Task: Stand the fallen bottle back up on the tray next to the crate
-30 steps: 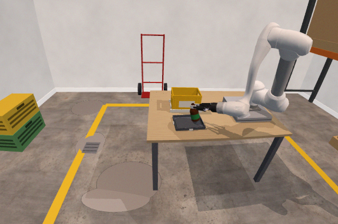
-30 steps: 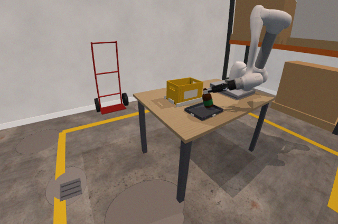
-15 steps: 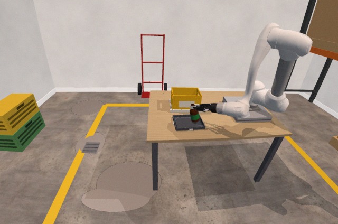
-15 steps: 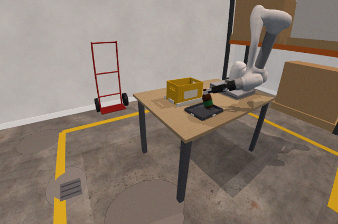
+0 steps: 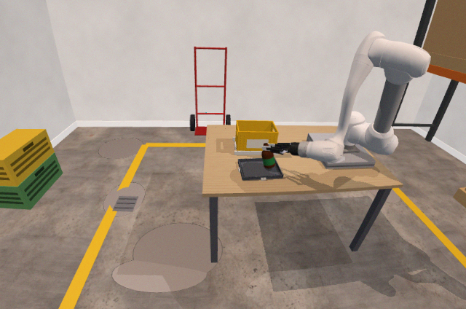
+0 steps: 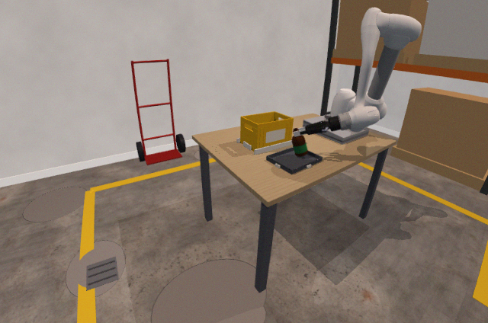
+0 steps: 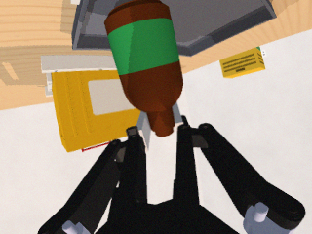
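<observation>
My gripper is now 60 mm above the bottle. The rest, counted from my hand: dark tray: 50 mm ahead, 30 mm to the left, 140 mm below; yellow crate: 20 mm ahead, 240 mm to the right, 70 mm below.
</observation>
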